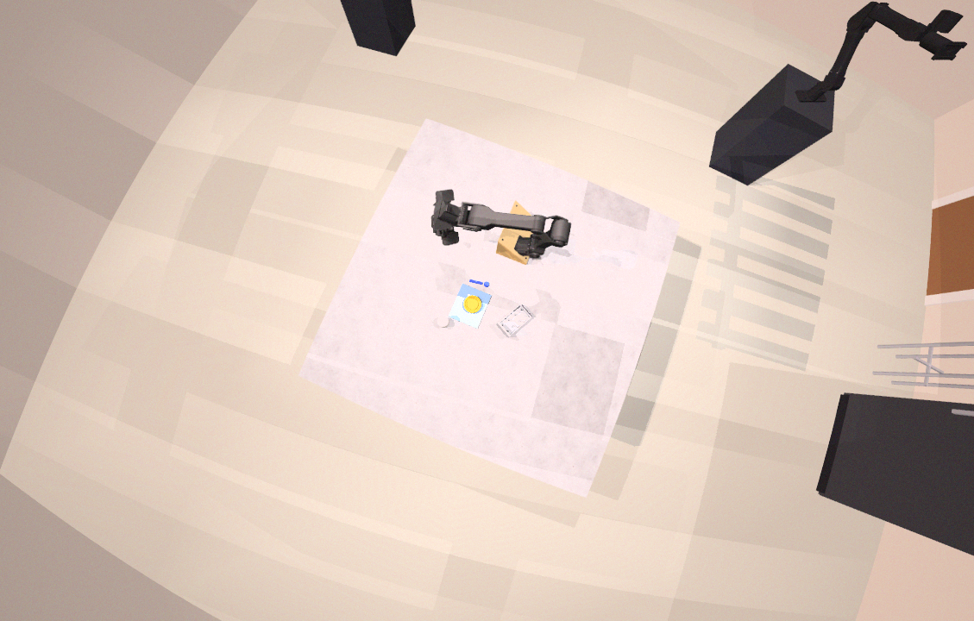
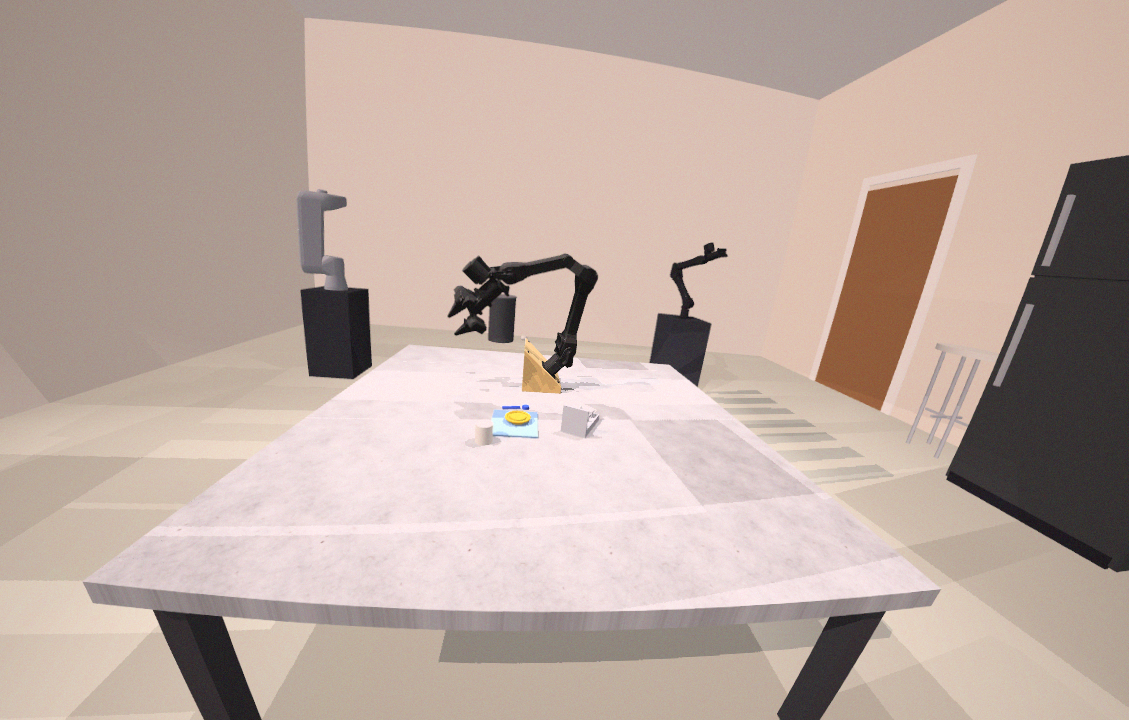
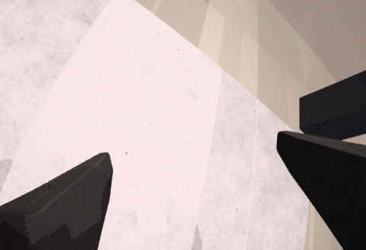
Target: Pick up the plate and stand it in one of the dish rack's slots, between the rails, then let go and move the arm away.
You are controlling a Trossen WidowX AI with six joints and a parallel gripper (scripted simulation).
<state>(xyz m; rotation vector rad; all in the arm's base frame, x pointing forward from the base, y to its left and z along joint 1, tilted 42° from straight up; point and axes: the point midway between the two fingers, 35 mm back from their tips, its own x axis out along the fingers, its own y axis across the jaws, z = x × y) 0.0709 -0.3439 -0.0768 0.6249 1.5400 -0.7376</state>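
Right now my gripper tip is 230 mm to the right of the yellow plate, 220 mm short of it and 200 mm above it. From my gripper tip the other things lie so: light blue mat: 230 mm ahead, 220 mm to the left, 220 mm below; then cup: 330 mm ahead, 190 mm below, 150 mm to the left; then blue spoon: 230 mm to the left, 220 mm below, 120 mm ahead.
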